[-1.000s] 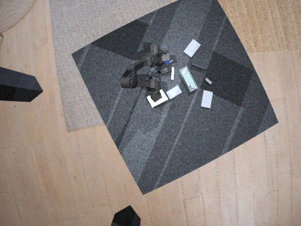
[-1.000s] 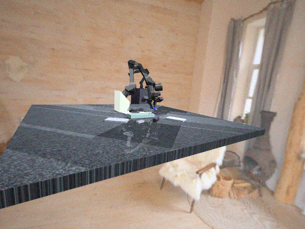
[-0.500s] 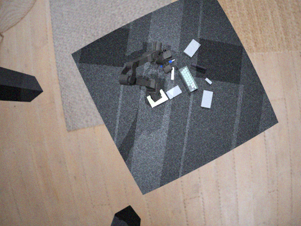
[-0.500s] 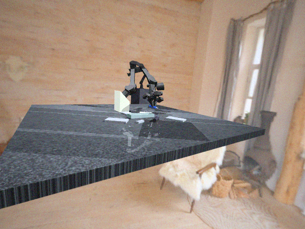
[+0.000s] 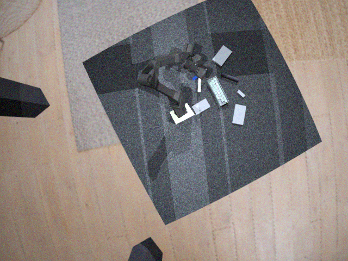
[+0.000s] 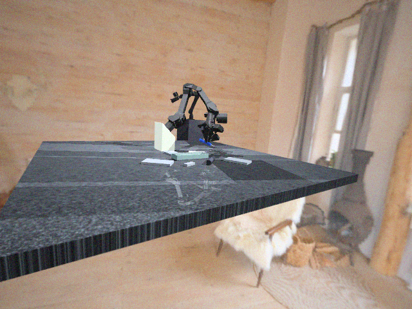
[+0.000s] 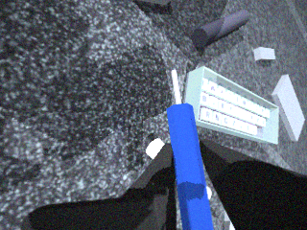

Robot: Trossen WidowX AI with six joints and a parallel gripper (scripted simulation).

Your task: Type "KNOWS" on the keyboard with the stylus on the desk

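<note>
My gripper tip is now 50 mm short of the thin white tip and 10 mm above it. The rest, counted from my gripper tip: dark cylinder: 170 mm ahead, 120 mm to the right, 60 mm below; white stick: 60 mm below, 50 mm to the right, 30 mm behind; blue stylus: 10 mm ahead.
</note>
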